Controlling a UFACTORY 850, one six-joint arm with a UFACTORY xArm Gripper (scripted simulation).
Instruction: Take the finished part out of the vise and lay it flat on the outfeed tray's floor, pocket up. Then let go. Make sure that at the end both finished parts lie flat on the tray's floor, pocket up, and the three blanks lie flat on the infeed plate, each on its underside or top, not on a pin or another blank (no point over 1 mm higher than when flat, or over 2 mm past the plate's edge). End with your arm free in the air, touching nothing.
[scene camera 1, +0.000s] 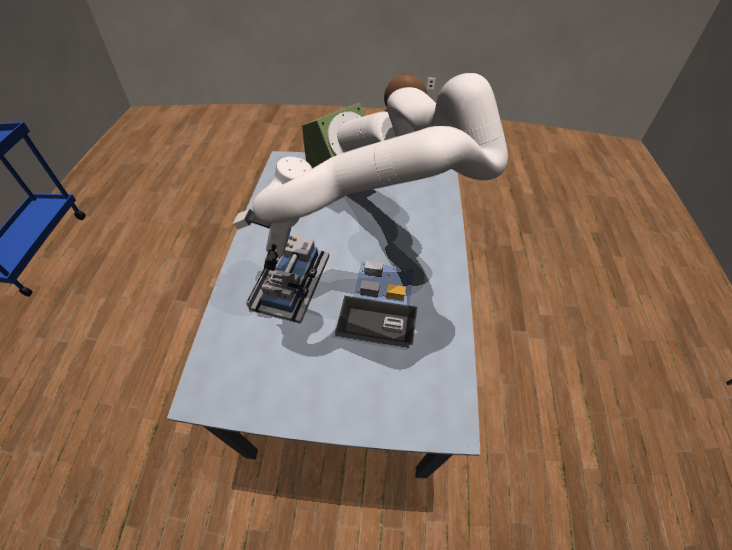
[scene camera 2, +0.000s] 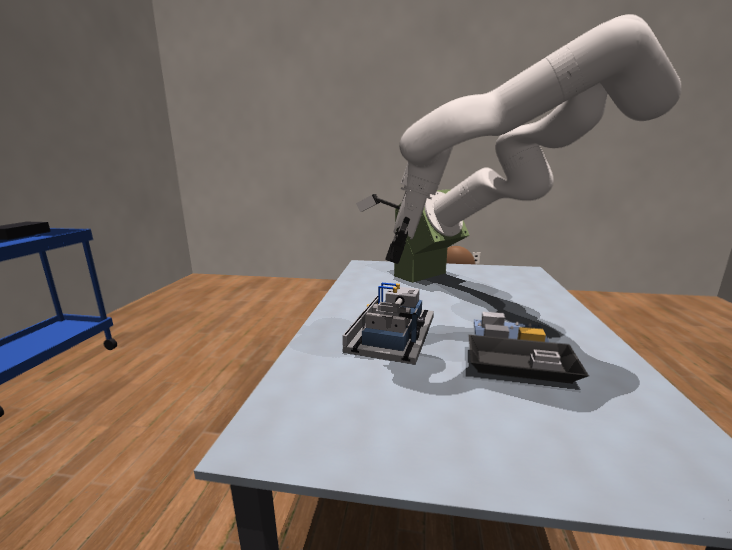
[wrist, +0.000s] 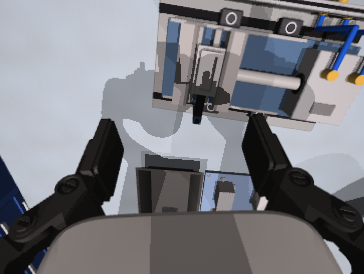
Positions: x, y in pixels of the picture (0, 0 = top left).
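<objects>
My gripper is visible in the wrist view (182, 132), in scene camera 1 and in scene camera 2. For my gripper, (scene camera 1: 270, 263) and (scene camera 2: 397, 247) are the same spot.
</objects>
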